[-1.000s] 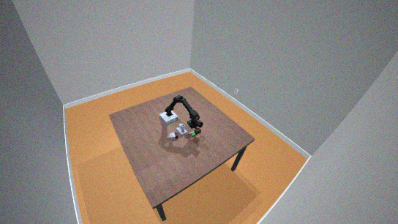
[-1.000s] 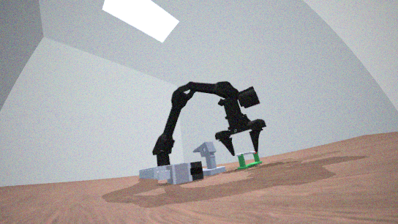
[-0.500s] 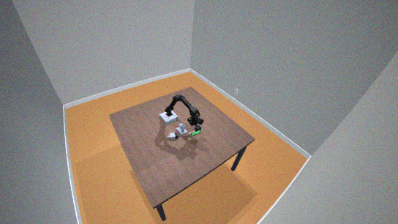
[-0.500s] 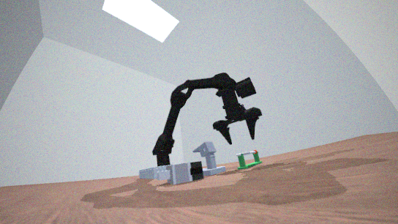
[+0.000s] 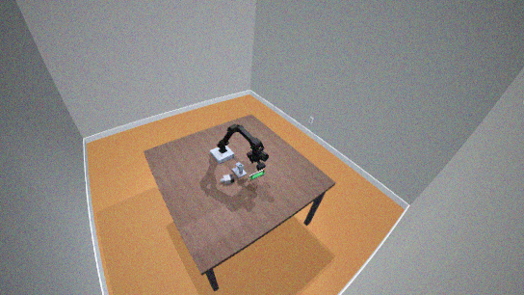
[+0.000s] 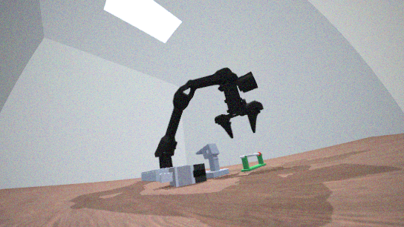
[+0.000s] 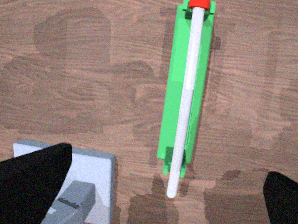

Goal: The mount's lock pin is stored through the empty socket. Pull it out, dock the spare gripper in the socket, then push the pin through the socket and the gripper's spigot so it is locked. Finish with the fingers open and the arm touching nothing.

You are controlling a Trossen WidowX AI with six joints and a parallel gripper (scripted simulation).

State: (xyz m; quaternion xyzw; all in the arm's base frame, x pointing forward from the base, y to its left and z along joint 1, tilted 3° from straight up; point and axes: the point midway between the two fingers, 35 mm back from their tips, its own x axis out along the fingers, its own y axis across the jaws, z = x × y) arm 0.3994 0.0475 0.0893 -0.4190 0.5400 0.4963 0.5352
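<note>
My gripper tip is 10 cm past the spare gripper, 21 cm to the left of it and 10 cm above it. From my gripper tip the other things lie so: cradle: 1 cm ahead, 2 cm to the left, 9 cm below; then grey mount: 11 cm behind, 7 cm to the right, 7 cm below.
</note>
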